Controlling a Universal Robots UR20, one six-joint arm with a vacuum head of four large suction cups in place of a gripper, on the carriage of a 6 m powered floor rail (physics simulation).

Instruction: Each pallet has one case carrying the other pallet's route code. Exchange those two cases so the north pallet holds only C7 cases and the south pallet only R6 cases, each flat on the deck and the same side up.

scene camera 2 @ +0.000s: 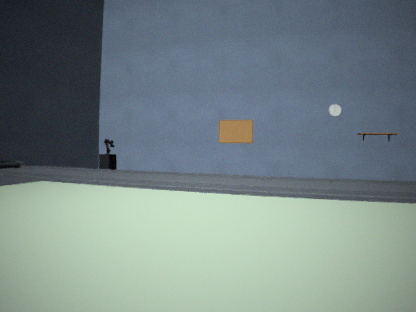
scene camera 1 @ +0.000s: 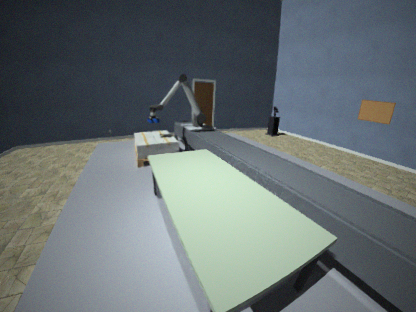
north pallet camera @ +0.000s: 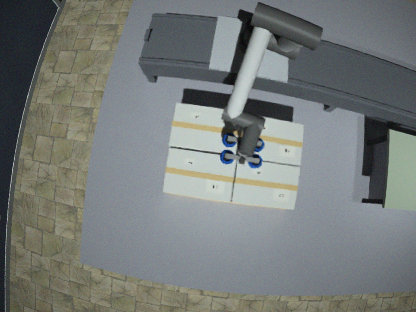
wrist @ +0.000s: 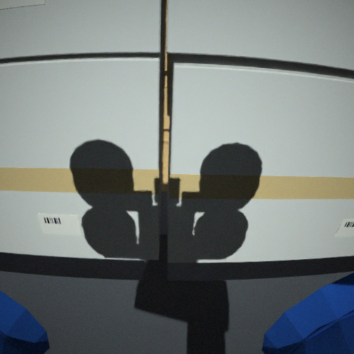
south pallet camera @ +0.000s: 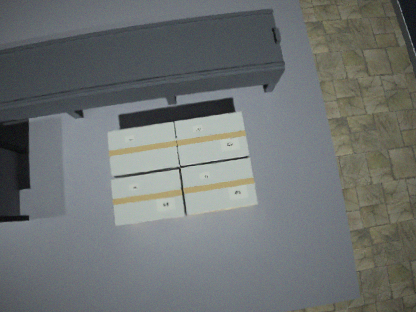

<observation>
I see my suction head (wrist: 317, 316), a white case (north pallet camera: 283, 140) and a white taped case (south pallet camera: 160, 195).
The white case shows as well in the wrist view (wrist: 88, 127). Scene camera 2 does not show the white case: it is out of frame. The south pallet camera view misses the white case: it is out of frame.
</observation>
